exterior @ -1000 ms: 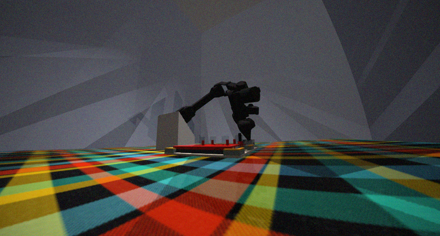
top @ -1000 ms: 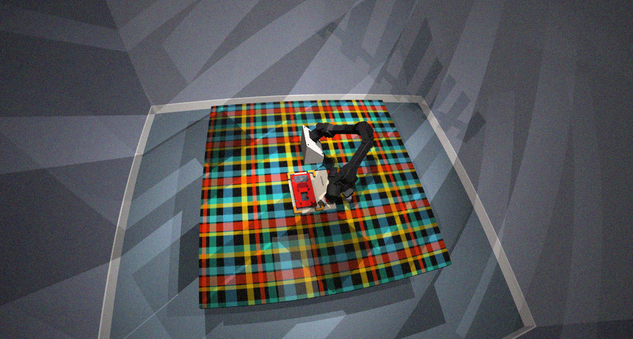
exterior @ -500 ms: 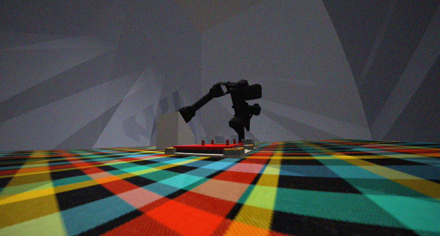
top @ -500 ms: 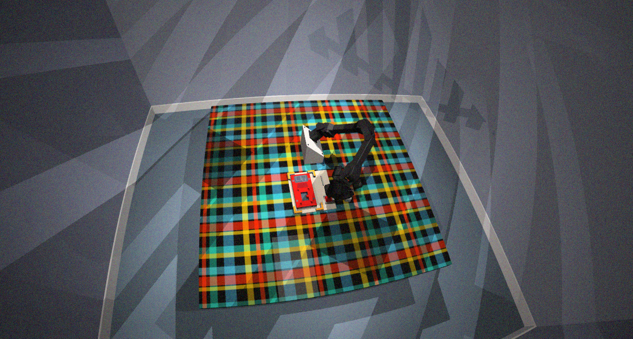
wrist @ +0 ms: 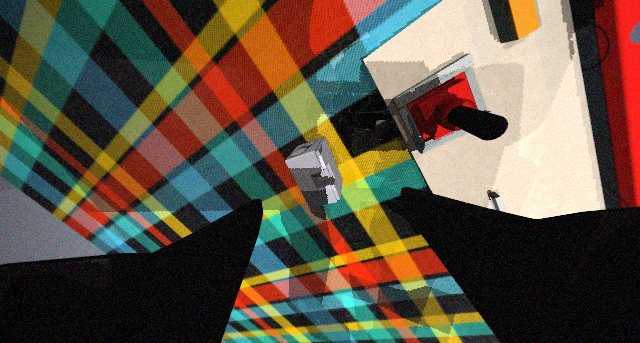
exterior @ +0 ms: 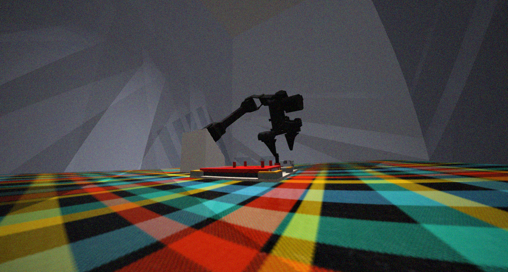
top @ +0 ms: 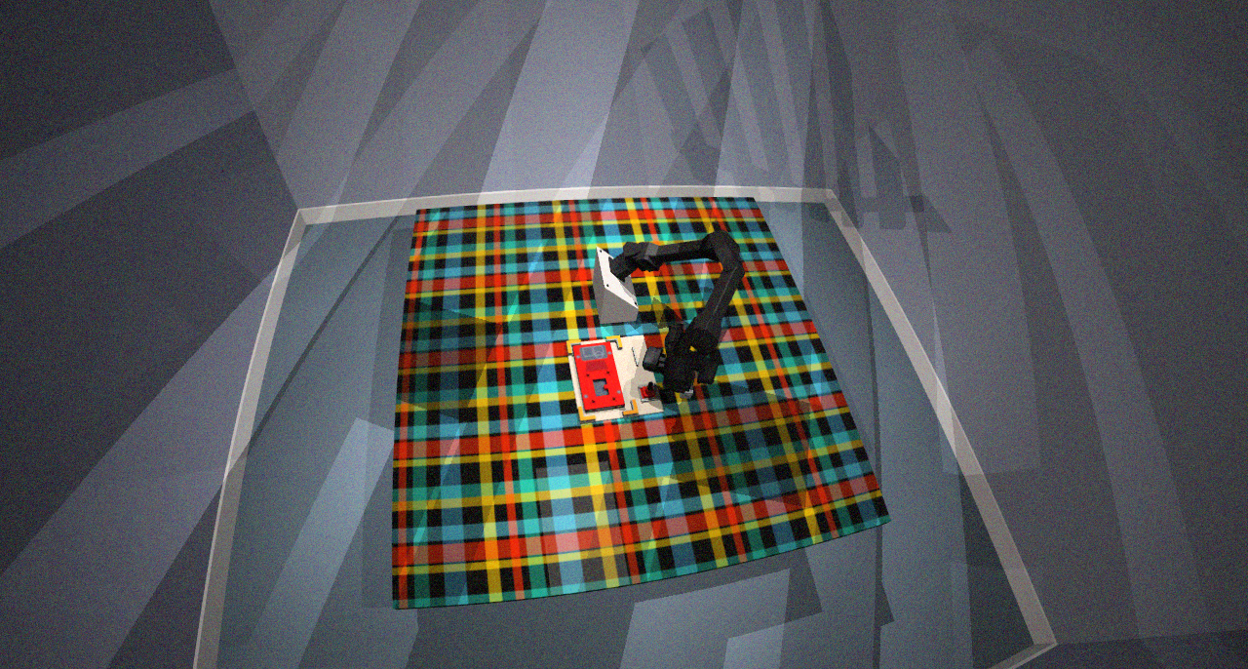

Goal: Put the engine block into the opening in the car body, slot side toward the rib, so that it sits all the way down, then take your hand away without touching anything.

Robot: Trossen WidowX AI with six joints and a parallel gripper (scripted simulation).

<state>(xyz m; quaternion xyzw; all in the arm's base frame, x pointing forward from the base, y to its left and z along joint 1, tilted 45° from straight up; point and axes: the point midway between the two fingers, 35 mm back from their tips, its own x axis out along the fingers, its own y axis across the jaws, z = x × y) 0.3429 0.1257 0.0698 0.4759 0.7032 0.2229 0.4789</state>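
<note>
Now: gripper tip 2 cm to the right of the engine block and 4 cm above it.
</note>
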